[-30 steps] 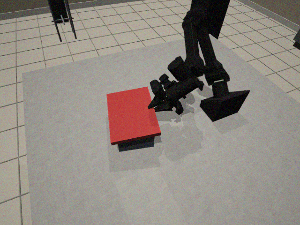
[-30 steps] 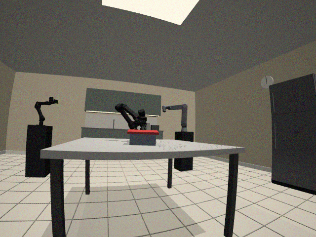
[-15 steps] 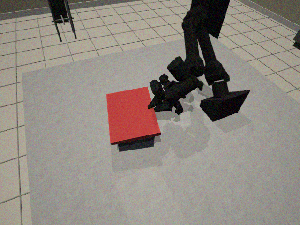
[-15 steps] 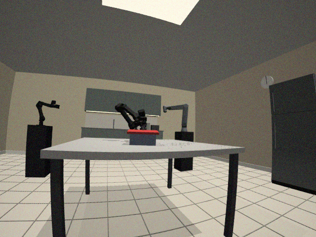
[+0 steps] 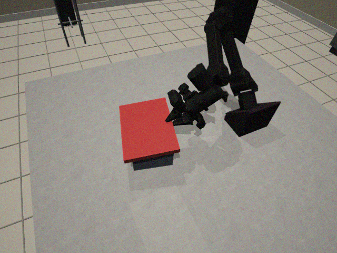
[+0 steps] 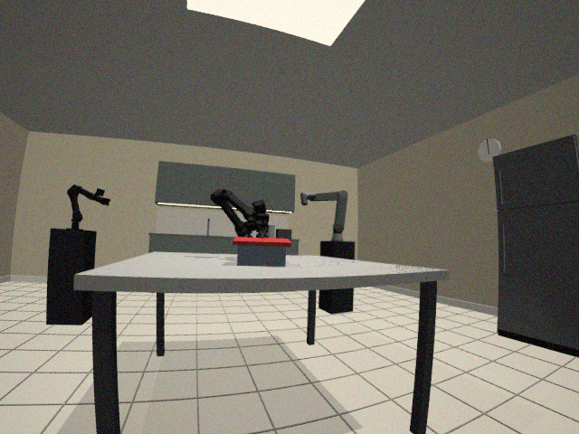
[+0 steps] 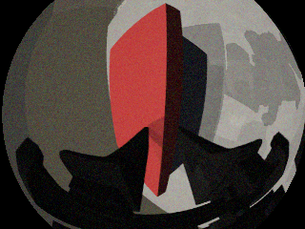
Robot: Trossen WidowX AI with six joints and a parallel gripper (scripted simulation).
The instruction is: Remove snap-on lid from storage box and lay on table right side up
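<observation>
Right now the lid is 70 mm ahead of my gripper tip and 20 mm to the right of it. Round my gripper tip: grey storage box (70 mm ahead, 60 mm below, 20 mm to the right).
</observation>
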